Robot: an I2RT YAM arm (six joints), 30 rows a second.
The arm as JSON. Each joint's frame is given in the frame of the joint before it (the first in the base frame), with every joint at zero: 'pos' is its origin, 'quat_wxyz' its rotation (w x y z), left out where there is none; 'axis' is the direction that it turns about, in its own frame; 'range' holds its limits. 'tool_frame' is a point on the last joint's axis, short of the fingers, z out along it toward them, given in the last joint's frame.
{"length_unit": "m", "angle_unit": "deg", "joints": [
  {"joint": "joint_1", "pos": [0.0, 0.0, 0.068], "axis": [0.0, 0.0, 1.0], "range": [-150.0, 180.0]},
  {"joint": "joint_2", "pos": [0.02, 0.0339, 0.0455], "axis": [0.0, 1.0, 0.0], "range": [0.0, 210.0]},
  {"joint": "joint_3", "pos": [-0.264, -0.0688, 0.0], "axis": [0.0, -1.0, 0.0], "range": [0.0, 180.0]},
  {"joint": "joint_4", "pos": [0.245, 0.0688, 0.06], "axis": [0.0, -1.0, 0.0], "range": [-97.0, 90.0]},
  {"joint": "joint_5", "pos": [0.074, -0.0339, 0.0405], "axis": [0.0, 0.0, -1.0], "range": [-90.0, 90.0]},
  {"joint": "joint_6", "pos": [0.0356, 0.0, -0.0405], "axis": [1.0, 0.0, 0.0], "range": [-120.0, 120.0]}
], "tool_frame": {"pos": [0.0, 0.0, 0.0], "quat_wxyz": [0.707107, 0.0, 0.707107, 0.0]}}
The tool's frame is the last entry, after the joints.
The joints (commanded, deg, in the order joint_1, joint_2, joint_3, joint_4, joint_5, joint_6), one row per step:
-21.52, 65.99, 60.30, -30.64, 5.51, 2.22
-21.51, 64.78, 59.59, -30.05, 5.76, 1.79
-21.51, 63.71, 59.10, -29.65, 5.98, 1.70
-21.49, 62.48, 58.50, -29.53, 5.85, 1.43
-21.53, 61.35, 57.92, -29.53, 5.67, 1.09
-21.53, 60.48, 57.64, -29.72, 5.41, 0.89
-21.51, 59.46, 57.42, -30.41, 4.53, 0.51
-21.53, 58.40, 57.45, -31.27, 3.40, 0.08
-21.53, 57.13, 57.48, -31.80, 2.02, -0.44
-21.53, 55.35, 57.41, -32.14, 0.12, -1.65
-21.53, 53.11, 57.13, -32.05, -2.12, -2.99
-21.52, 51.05, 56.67, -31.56, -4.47, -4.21
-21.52, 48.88, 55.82, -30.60, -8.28, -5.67
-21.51, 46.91, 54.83, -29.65, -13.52, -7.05
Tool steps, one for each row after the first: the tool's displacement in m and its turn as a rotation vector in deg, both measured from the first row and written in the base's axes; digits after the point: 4 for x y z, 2 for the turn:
-0.0039, 0.0014, 0.0016, -0.84, -0.79, 0.06
-0.0075, 0.0027, 0.0035, -1.39, -1.62, -0.07
-0.0118, 0.0046, 0.0048, -1.79, -2.24, 0.20
-0.0160, 0.0061, 0.0056, -2.14, -2.66, 0.50
-0.0192, 0.0076, 0.0069, -2.30, -3.01, 0.82
-0.0233, 0.0099, 0.0081, -2.16, -3.16, 1.78
-0.0276, 0.0123, 0.0106, -1.98, -3.46, 2.94
-0.0324, 0.0151, 0.0143, -1.97, -4.28, 4.37
-0.0388, 0.0189, 0.0193, -2.49, -5.53, 6.62
-0.0467, 0.0235, 0.0249, -3.31, -7.43, 9.23
-0.0536, 0.0278, 0.0294, -4.11, -9.45, 11.88
-0.0602, 0.0329, 0.0325, -4.66, -11.90, 15.91
-0.0660, 0.0387, 0.0340, -4.51, -14.43, 21.18

